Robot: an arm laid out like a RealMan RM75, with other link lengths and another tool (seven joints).
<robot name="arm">
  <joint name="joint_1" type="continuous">
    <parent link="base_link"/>
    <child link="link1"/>
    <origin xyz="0 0 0.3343" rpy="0 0 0"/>
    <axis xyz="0 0 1"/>
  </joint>
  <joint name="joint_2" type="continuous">
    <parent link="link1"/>
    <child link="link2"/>
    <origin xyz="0 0 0" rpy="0 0 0"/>
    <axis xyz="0 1 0"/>
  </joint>
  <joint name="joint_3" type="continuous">
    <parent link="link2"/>
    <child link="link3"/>
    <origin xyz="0 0 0.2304" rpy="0 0 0"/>
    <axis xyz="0 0 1"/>
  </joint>
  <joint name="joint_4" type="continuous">
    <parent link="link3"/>
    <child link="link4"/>
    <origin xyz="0 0 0" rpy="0 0 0"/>
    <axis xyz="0 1 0"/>
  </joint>
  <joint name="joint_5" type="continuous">
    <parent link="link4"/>
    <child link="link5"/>
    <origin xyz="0 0 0.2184" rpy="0 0 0"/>
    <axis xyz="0 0 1"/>
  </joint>
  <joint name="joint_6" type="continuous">
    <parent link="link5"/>
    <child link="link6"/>
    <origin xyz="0 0 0" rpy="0 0 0"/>
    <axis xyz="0 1 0"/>
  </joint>
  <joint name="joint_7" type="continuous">
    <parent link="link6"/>
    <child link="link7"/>
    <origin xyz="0 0 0.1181" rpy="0 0 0"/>
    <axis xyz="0 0 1"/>
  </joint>
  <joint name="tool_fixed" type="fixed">
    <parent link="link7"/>
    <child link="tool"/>
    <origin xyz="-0.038 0.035 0.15" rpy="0 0.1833 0.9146"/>
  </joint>
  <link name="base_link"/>
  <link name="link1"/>
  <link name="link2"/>
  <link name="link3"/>
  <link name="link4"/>
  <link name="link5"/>
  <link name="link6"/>
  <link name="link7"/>
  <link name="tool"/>
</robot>
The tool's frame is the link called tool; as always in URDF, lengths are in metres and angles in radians. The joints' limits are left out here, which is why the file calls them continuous.
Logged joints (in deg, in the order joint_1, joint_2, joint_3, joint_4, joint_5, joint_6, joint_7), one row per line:
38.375, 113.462, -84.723, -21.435, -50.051, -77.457, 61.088
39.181, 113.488, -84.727, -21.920, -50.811, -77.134, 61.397
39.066, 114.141, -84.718, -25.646, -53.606, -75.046, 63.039
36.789, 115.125, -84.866, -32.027, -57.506, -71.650, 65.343
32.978, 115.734, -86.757, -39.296, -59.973, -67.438, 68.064
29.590, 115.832, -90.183, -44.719, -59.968, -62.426, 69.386
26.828, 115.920, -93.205, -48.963, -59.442, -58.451, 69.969
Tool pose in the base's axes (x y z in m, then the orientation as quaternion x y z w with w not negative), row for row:
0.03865, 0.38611, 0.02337, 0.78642, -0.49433, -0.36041, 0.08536
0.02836, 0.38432, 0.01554, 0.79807, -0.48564, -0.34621, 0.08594
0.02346, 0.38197, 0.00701, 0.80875, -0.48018, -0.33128, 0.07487
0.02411, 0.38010, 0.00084, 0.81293, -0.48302, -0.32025, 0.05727
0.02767, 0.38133, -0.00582, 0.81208, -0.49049, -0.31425, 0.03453
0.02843, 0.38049, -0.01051, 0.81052, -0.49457, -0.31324, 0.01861
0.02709, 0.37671, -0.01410, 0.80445, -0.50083, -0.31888, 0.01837
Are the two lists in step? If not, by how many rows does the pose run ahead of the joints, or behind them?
The pose runs 1 row ahead of the joints: the pose in row i belongs to the joints in row i + 1.
